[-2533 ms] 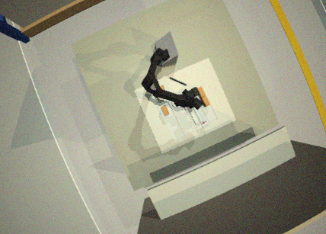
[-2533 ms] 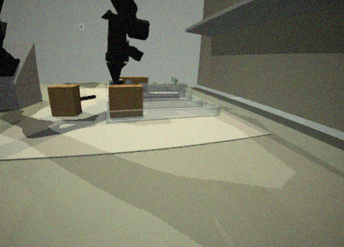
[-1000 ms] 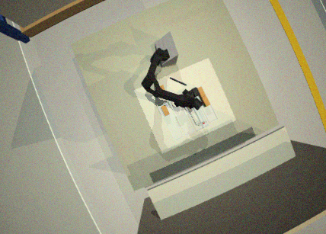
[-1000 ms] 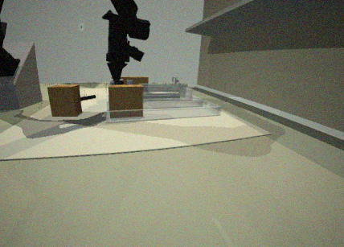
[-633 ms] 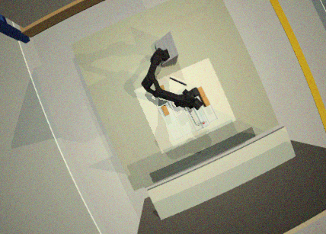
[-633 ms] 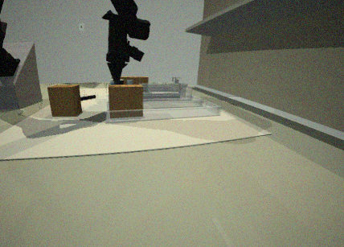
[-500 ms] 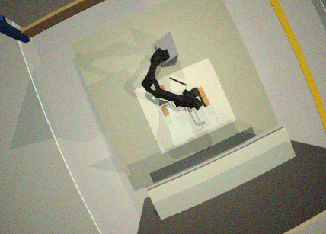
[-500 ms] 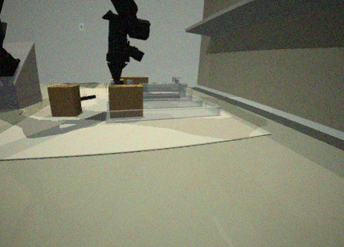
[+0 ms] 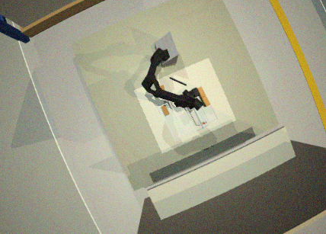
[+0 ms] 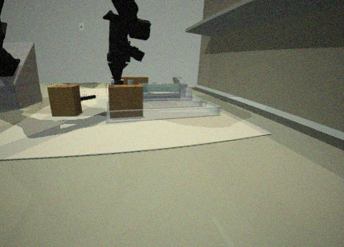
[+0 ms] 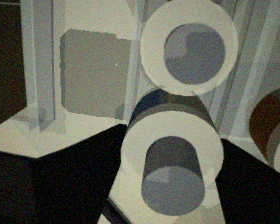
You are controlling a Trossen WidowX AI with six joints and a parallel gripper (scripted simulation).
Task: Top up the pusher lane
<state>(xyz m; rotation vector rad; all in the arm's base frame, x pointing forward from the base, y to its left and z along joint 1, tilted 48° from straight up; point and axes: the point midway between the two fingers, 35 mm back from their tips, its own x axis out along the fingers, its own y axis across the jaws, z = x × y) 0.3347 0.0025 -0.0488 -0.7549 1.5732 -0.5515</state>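
Now: gripper tip 140 mm short of the pusher lane, 40 mm to the right of it and 40 mm above it. The rest, counted from my gripper tip: shelf wall 610 mm ahead, 340 mm above, 40 mm to the left.
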